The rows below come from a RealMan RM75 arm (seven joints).
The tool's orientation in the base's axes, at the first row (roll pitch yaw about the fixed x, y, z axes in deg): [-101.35, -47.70, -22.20]
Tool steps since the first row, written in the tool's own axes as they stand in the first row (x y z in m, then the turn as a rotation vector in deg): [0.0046, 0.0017, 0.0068, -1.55, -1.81, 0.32]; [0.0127, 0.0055, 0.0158, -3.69, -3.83, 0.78]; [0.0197, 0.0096, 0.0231, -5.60, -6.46, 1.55]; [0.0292, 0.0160, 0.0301, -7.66, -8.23, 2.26]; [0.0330, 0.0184, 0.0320, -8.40, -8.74, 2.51]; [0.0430, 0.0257, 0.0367, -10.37, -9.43, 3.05]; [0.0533, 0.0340, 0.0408, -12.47, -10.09, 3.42]
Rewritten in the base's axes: [0.0073, 0.0039, 0.0014, -1.88, 1.49, 0.01]; [0.0192, 0.0077, 0.0037, -4.19, 3.35, -0.31]; [0.0297, 0.0103, 0.0052, -6.56, 5.69, -0.08]; [0.0430, 0.0109, 0.0071, -8.55, 7.63, -0.53]; [0.0477, 0.0105, 0.0080, -9.18, 8.26, -0.78]; [0.0607, 0.0086, 0.0100, -10.55, 9.54, -1.85]; [0.0741, 0.0057, 0.0116, -12.07, 10.69, -3.02]
